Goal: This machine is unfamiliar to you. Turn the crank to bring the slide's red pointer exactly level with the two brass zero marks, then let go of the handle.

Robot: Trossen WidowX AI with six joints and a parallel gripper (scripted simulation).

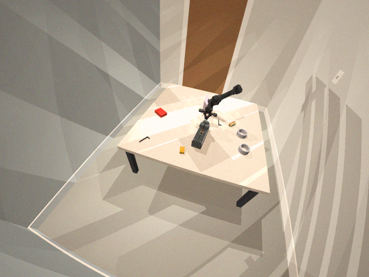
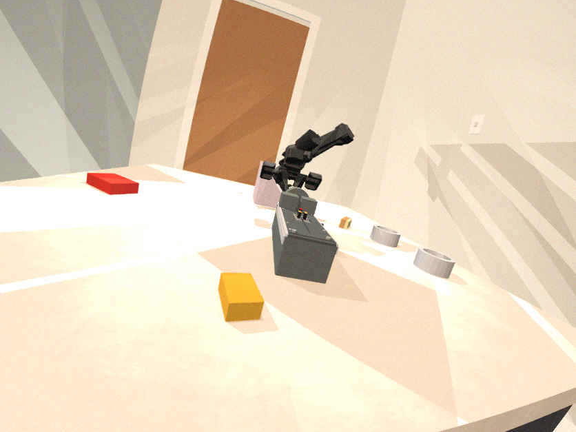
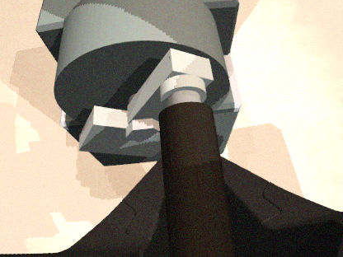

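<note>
Right now my gripper tip is 140 mm short of the red pointer and 10 mm above it. Also, from my gripper tip: dark brown crank handle (20 mm behind, 30 mm above); then yellow block (360 mm ahead, 130 mm to the right, 80 mm below); then tan block (140 mm behind, 300 mm to the left, 70 mm below).
</note>
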